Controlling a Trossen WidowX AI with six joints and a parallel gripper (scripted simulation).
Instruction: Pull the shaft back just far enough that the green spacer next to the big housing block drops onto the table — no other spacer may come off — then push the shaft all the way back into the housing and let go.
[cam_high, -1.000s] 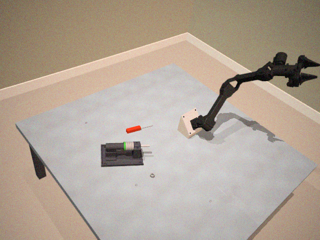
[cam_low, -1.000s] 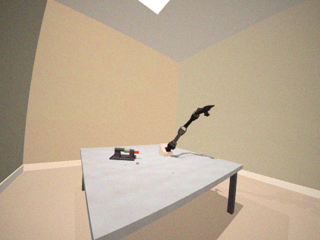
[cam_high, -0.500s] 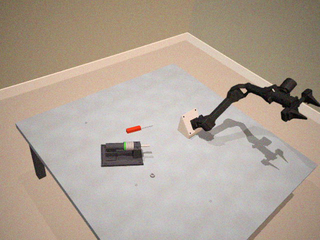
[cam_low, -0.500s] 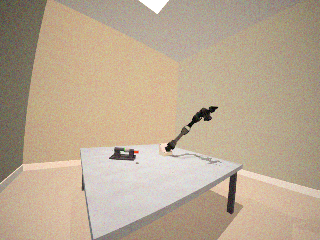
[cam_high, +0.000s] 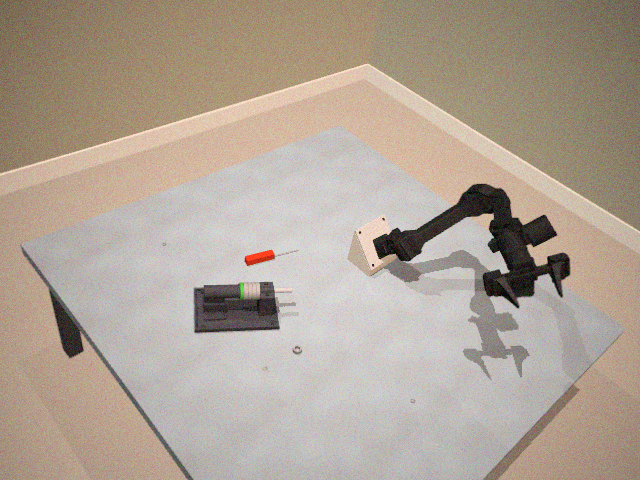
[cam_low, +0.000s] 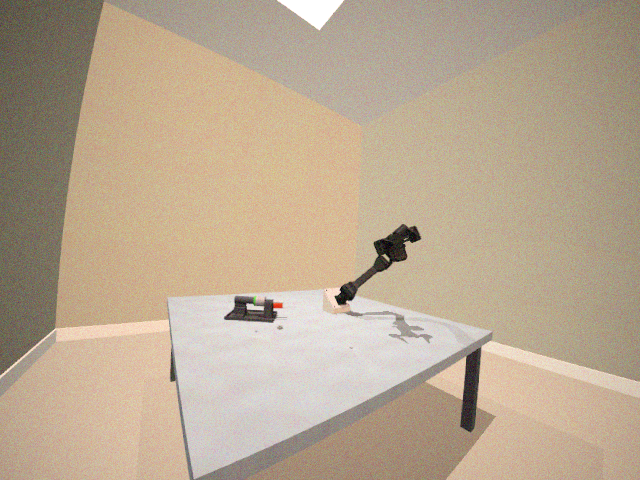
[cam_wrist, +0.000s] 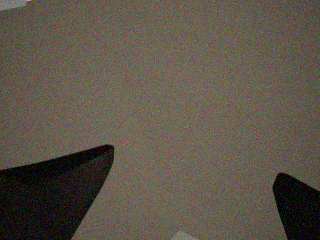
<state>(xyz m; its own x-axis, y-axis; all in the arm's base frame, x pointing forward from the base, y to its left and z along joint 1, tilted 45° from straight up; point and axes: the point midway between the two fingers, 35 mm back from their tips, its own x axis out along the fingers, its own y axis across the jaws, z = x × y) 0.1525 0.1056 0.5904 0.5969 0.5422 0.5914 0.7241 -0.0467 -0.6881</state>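
Right now my gripper tip is 29 cm short of the thin grey shaft, 58 cm to the left of it and 34 cm above it. From my gripper tip the other things lie so: green spacer 33 cm ahead, 61 cm to the right, 34 cm below.
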